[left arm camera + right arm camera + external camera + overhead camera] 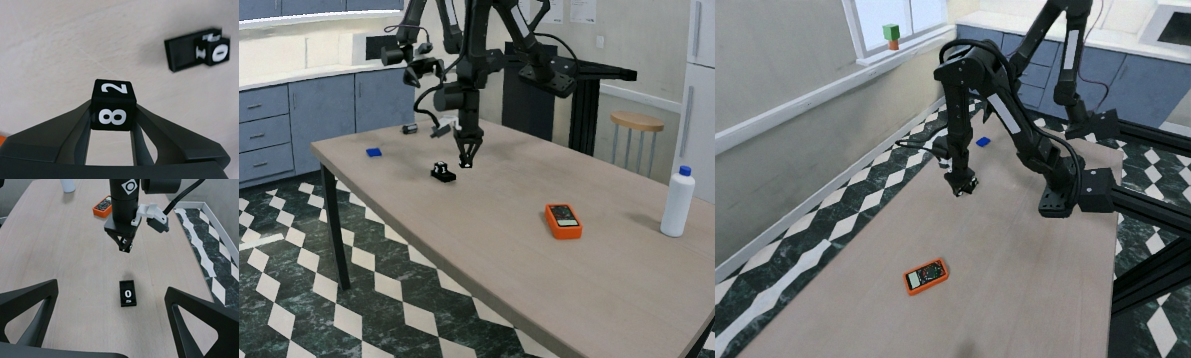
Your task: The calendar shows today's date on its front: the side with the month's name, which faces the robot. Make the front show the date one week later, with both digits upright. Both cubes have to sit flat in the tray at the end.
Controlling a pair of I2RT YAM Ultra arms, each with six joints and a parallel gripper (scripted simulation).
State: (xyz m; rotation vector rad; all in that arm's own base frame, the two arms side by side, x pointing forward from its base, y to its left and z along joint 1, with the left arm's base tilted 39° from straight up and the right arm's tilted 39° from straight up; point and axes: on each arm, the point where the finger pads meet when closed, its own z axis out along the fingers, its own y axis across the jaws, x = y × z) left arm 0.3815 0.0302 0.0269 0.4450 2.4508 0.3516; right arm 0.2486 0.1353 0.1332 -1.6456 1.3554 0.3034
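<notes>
Now: left hand 12 cm to the left of the black calendar tray and 9 cm above it. Also, from my left hand: flat blue object (45 cm to the right, 9 cm below, 8 cm ahead); then white bottle (55 cm to the left, 27 cm behind, 1 cm below).
</notes>
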